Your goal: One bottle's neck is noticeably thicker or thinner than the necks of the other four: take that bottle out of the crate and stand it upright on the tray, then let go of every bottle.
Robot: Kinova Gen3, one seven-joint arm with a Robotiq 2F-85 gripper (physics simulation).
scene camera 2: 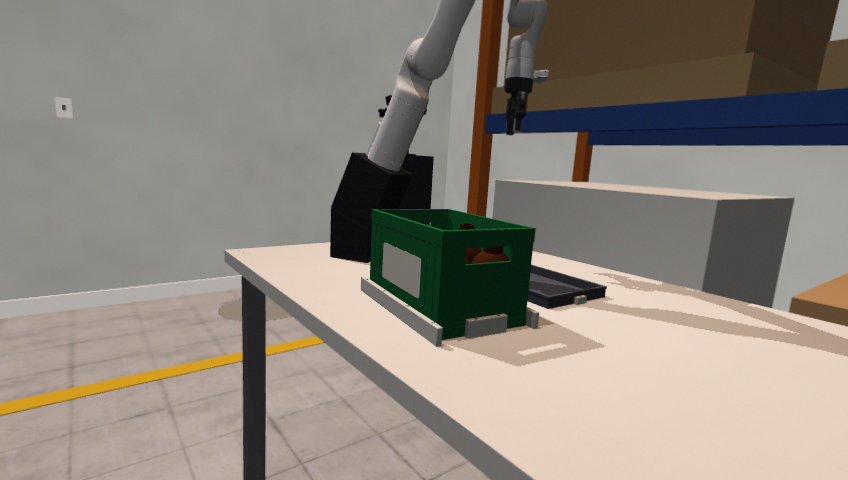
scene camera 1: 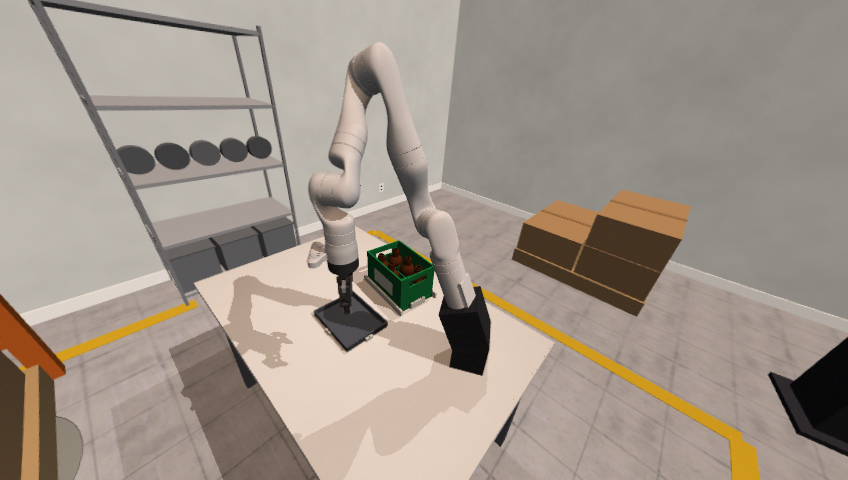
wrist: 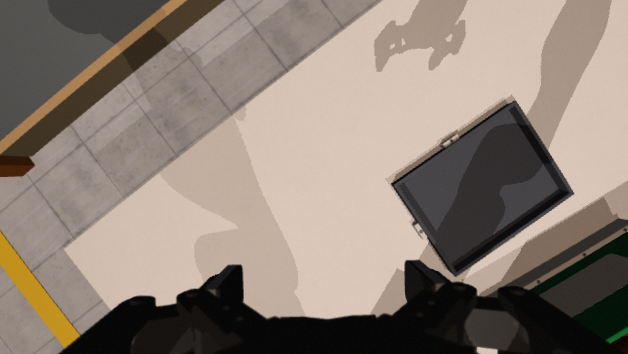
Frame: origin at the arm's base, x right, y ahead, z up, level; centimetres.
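Seen in the pictures: gripper, fingertip midpoint: (scene camera 2: 513, 134) (scene camera 1: 347, 300) (wrist: 323, 280); arm's base, link origin: (scene camera 2: 383, 163) (scene camera 1: 460, 299).
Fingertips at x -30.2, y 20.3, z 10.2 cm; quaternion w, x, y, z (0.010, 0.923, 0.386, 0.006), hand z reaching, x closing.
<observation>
Offsets run from my fingertips to a thing's middle.
A green crate {dx +47.8, dy +18.1, dz -27.8 cm} (scene camera 1: 416, 293) (scene camera 2: 457, 285) (wrist: 597, 314) stands on the table. Several brown bottles {dx +52.2, dy +16.8, dz -28.0 cm} (scene camera 1: 407, 265) {dx +46.3, dy +28.0, dz -28.0 cm} (scene camera 2: 491, 258) stand in it; their necks are partly hidden by the walls and too small to compare. A dark, shallow tray {dx +19.1, dy +21.5, dz -35.3 cm} (scene camera 1: 351, 336) (scene camera 2: 554, 283) (wrist: 440, 195) lies beside the crate with no bottle on it. My gripper (scene camera 1: 346, 309) (scene camera 2: 514, 130) (wrist: 323, 280) is open and empty, pointing down. It hangs high above the table; in the wrist view the tray is right of the fingers, and the crate shows partly at the lower right.
Low grey rails {dx +57.2, dy +15.3, dz -35.1 cm} (scene camera 2: 399, 310) stand along the crate's foot. The arm's black base (scene camera 1: 467, 336) (scene camera 2: 357, 220) stands on the table near the crate's end. A metal shelf unit (scene camera 1: 276, 124) and stacked cartons (scene camera 1: 612, 261) stand off the table. A large grey block (scene camera 2: 606, 237) stands beyond the table.
</observation>
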